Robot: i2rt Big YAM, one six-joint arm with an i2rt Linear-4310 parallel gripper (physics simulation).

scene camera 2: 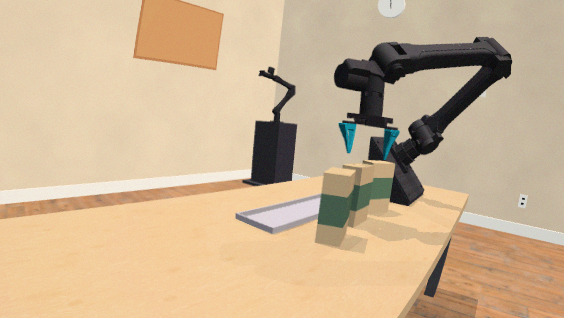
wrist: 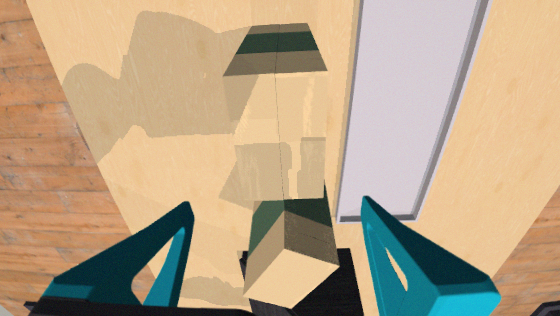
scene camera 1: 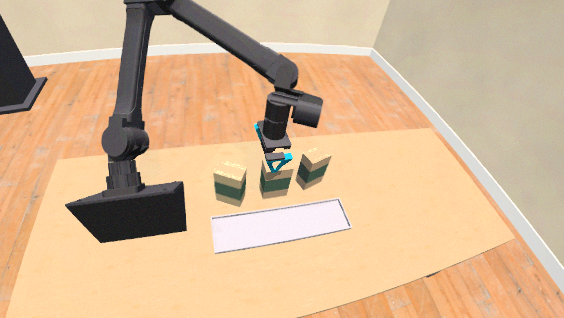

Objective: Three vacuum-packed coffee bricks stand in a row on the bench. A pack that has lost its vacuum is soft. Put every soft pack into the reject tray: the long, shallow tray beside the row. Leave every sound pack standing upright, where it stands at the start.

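Frame: origin at the arm's base, x right, y ahead, z up, level; centimetres.
Seen in the pictures: gripper, fingertip midpoint: (scene camera 2: 366, 156) (wrist: 275, 207) (scene camera 1: 269, 159); arm's base, origin of the base link: (scene camera 2: 398, 158) (scene camera 1: 125, 192).
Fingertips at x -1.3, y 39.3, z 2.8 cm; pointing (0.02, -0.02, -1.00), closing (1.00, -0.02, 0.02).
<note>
Offsets run from my fingertips to a thing's middle. Level surfaces: height alone.
Three tan coffee bricks with green bands stand upright in a row: the left pack @[dx -0.1, dy -11.1, dz -9.0 cm] (scene camera 1: 230, 186) (scene camera 2: 381, 189) (wrist: 290, 276) nearest the arm base, the middle pack @[dx +0.5, dy +2.7, dz -9.0 cm] (scene camera 1: 276, 184) (scene camera 2: 361, 196) (wrist: 276, 44), and the right pack @[dx -0.9, dy +16.1, dz -9.0 cm] (scene camera 1: 313, 171) (scene camera 2: 335, 210). The right pack does not show in the wrist view. I cannot tell by look which are soft. The long, shallow reject tray @[dx +13.0, dy +2.0, dz -16.8 cm] (scene camera 1: 280, 228) (scene camera 2: 280, 213) (wrist: 400, 100) lies beside the row and holds no pack. My gripper (scene camera 1: 271, 162) (scene camera 2: 367, 155) (wrist: 275, 207) is open and empty, pointing down just above the middle pack, its cyan fingers spread to either side.
The black arm base (scene camera 1: 135, 212) (scene camera 2: 407, 185) (wrist: 352, 282) stands on the bench @[dz -16.0 cm] (scene camera 1: 425, 200) (scene camera 2: 150, 255) (wrist: 505, 150) beyond the left pack. The left and right packs stand close to the middle one, with narrow gaps. A black pedestal (scene camera 2: 272, 152) with another small arm stands off the bench.
</note>
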